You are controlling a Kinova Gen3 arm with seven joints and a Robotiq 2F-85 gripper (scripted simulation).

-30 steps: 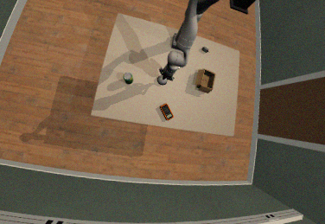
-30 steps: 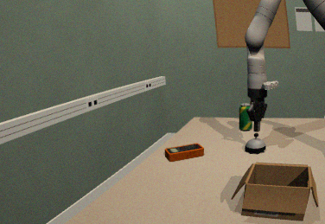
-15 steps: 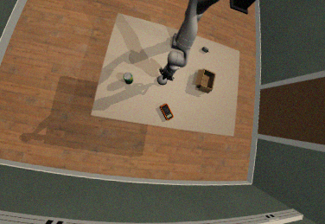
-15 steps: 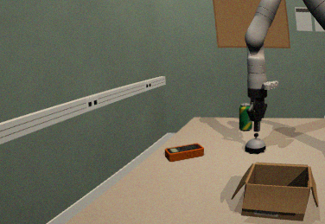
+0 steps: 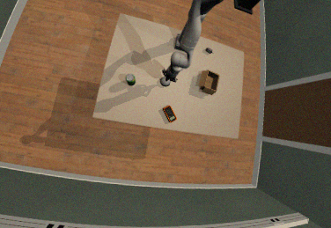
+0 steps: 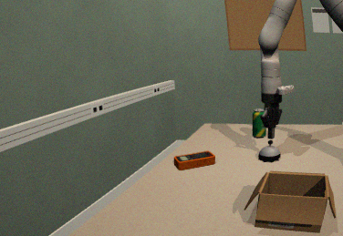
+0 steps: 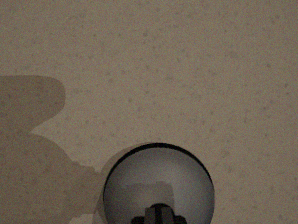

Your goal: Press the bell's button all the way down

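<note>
Now: hand 40 mm above the button. Round my hand: green can (270 mm to the right, 40 mm ahead, 30 mm below); then bell (50 mm below); then cardboard box (380 mm to the left, 50 mm below, 40 mm behind).
</note>
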